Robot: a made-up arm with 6 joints. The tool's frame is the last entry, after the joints.
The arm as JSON. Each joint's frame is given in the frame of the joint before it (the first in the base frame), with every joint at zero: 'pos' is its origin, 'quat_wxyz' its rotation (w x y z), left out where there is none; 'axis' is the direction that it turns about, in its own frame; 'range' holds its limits. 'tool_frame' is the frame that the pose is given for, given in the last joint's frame.
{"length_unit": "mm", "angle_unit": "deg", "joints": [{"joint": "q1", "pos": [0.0, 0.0, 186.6], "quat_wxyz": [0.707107, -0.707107, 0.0, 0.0], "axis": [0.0, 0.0, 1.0], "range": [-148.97, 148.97]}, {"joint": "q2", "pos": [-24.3, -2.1, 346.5], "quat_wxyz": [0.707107, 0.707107, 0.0, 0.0], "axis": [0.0, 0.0, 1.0], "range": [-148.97, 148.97]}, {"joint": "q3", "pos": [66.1, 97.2, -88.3], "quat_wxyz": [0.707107, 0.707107, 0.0, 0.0], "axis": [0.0, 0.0, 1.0], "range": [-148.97, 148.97]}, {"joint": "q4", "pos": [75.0, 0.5, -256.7], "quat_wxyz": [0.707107, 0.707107, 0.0, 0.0], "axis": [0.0, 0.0, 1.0], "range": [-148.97, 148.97]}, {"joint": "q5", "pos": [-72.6, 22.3, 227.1], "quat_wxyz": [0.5, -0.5, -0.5, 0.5], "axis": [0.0, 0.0, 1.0], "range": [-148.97, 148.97]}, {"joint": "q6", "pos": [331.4, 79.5, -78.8], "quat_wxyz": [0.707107, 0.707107, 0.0, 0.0], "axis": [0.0, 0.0, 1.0], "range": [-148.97, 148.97]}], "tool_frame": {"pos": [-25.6, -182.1, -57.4], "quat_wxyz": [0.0, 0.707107, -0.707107, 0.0]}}
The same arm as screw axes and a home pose.
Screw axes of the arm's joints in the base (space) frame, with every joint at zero. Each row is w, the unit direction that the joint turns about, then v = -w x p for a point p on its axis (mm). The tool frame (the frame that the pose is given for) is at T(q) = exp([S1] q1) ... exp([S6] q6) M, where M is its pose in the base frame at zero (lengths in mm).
S1 = (0, 1, 0, -186.6, 0, 0)
S2 = (0, 0, 1, 346.5, 24.3, 0)
S3 = (0, -1, 0, 100.4, 0, -41.8)
S4 = (0, 0, -1, -700.4, 116.8, 0)
S5 = (-1, 0, 0, 0, 126.2, 678.1)
S6 = (0, 0, -1, -346.7, 123, 0)
M =
1 0 0 305.1
0 1 0 372.3
0 0 1 10.7
0 0 0 1
Joint limits (rad, base to tool): -2.6..2.6 -2.6..2.6 -2.6..2.6 -2.6..2.6 -2.6..2.6 -2.6..2.6

